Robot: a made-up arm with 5 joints.
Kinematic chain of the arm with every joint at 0, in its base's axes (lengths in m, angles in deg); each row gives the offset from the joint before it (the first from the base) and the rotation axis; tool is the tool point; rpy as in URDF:
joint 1: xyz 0 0 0.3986 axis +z
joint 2: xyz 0 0 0 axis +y
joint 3: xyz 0.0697 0 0.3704 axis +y
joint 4: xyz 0.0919 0 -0.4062 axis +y
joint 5: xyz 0.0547 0 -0.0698 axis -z
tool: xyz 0 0 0 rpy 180 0 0
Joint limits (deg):
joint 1: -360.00..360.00
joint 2: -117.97..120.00
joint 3: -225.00..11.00
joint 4: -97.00..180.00
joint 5: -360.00..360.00
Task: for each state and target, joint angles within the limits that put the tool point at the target. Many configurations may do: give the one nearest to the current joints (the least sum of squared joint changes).
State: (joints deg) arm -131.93 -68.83 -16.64 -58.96 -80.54
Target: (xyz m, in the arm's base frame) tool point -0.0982 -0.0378 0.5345
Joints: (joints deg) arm -158.95 -61.91 11.00 -73.98 -80.54
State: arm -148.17 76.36 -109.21 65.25 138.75
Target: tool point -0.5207 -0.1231 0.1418
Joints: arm -166.70 52.14 -73.15 79.95 138.75
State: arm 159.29 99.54 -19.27 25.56 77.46
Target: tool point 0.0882 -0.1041 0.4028
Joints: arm 130.27 112.45 11.00 49.75 77.46
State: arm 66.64 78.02 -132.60 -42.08 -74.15
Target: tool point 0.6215 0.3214 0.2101
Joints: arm 27.35 66.13 -92.01 -60.88 -74.15
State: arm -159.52 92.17 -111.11 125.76 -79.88
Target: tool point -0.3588 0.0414 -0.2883
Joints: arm -186.58 120.00 -127.96 100.32 -79.88
